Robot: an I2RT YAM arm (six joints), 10 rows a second.
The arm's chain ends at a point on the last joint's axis. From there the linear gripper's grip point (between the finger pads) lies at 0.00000 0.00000 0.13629 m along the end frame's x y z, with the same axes.
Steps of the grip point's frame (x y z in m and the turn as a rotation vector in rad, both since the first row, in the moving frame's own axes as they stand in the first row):
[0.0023, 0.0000, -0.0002, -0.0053, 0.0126, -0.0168]
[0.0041, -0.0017, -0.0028, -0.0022, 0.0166, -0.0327]
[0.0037, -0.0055, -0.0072, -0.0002, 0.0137, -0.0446]
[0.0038, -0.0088, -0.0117, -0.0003, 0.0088, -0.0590]
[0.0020, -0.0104, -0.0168, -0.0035, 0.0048, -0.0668]
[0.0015, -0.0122, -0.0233, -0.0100, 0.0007, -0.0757]
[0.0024, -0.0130, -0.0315, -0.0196, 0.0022, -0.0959]
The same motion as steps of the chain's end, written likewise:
[0.0006, -0.0007, -0.0002, -0.0053, 0.0126, -0.0168]
[0.0018, -0.0020, -0.0028, -0.0022, 0.0166, -0.0327]
[0.0018, -0.0055, -0.0072, -0.0002, 0.0137, -0.0446]
[0.0026, -0.0088, -0.0117, -0.0003, 0.0088, -0.0590]
[0.0013, -0.0109, -0.0168, -0.0035, 0.0048, -0.0668]
[0.0014, -0.0136, -0.0233, -0.0100, 0.0007, -0.0757]
[0.0020, -0.0157, -0.0315, -0.0196, 0.0022, -0.0959]

